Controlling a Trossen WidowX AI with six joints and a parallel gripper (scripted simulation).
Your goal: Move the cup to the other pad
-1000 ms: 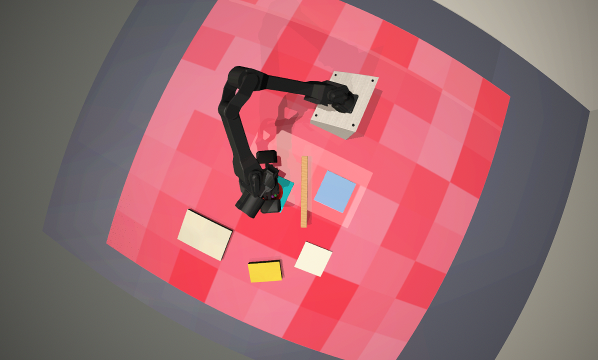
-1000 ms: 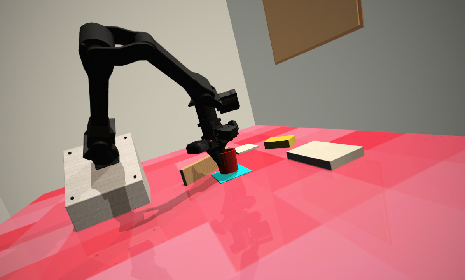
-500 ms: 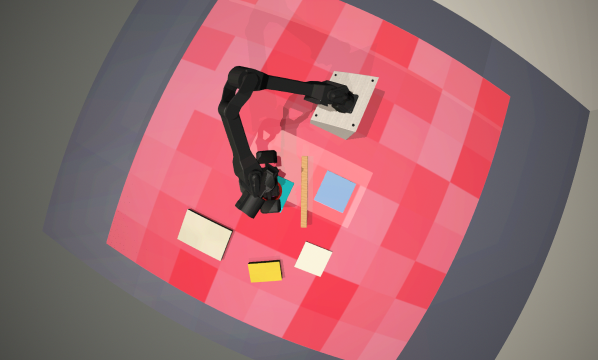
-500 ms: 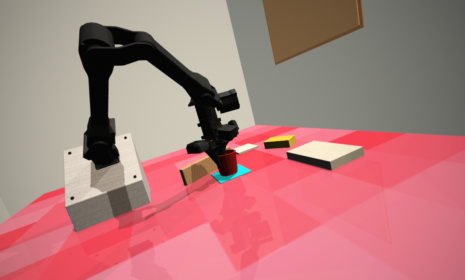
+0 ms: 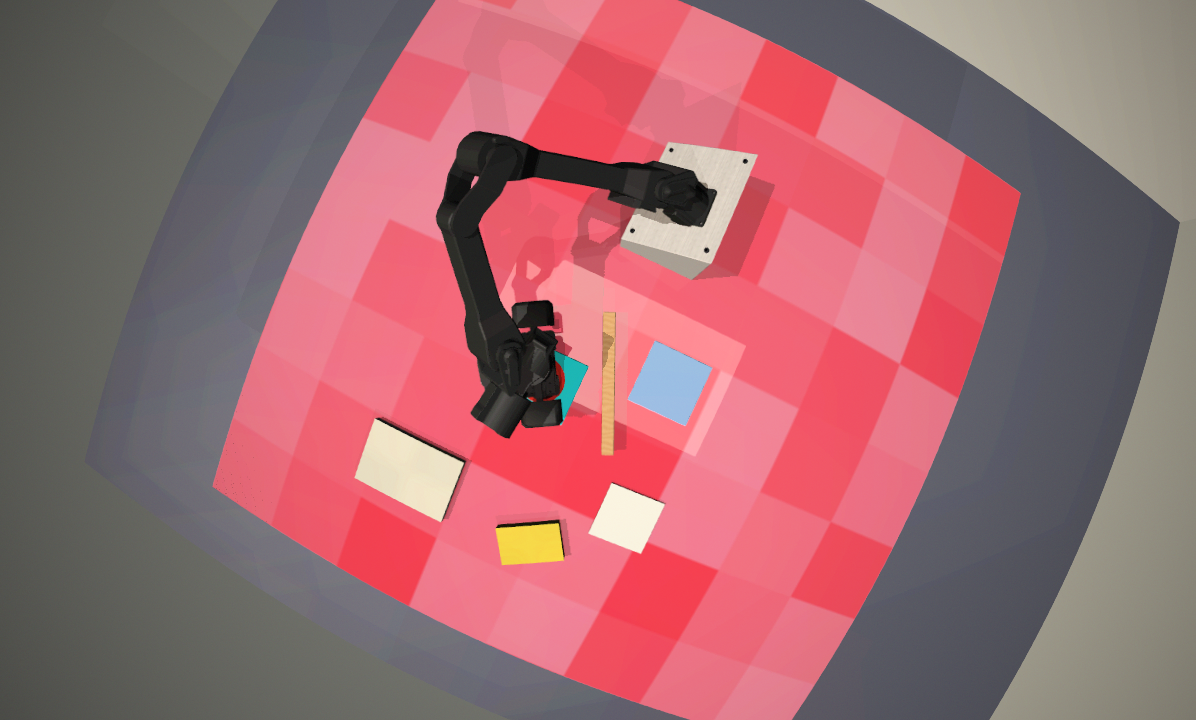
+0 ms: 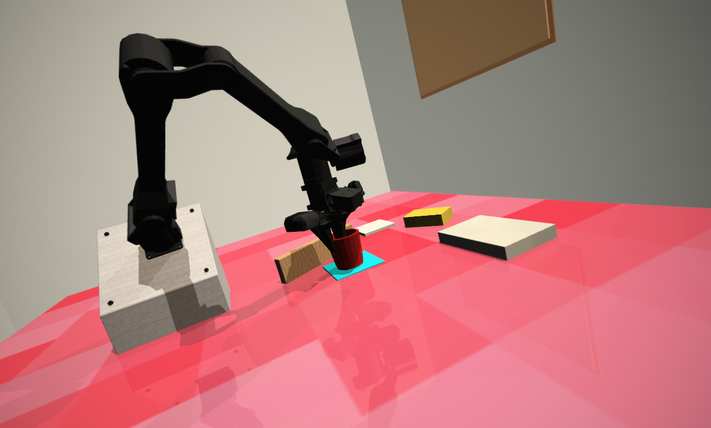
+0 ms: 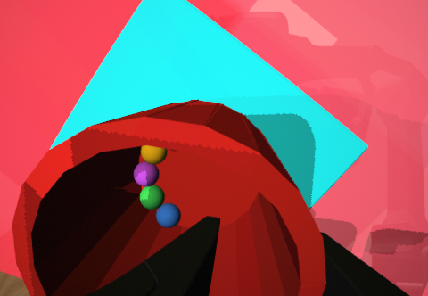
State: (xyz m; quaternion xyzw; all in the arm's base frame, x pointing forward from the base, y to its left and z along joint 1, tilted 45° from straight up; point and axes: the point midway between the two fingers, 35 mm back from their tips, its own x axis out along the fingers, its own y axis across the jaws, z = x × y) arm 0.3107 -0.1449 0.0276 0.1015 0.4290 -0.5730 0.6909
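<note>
The dark red cup is 20 mm ahead of my gripper tip, 10 mm to the left of it and 10 mm below it. The rest, counted from my gripper tip: green marble: 30 mm to the left, 30 mm below, 30 mm ahead; then blue marble: 30 mm to the left, 30 mm below, 20 mm ahead; then purple marble: 40 mm ahead, 30 mm below, 20 mm to the left.
</note>
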